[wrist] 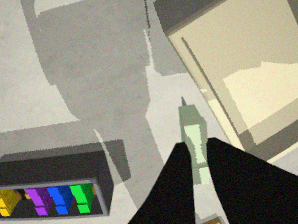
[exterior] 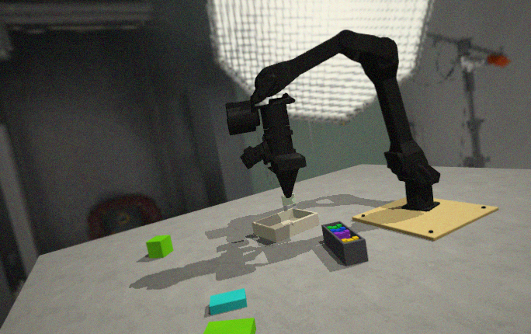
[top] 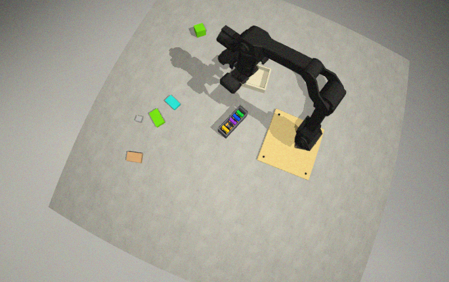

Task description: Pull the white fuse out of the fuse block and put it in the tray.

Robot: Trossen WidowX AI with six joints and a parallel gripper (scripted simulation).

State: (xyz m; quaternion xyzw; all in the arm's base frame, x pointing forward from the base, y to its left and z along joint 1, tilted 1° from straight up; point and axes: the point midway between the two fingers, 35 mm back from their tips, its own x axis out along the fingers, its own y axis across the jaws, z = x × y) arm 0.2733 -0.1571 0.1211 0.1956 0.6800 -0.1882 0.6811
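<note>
Right now my gripper tip is 30 mm past the beige tray, 70 mm to the left of it and 90 mm above it. The rest, counted from my gripper tip: cyan block: 250 mm ahead, 100 mm to the left, 90 mm below; then white fuse: 10 mm below; then green cube: 220 mm ahead, 240 mm to the right, 80 mm below.
</note>
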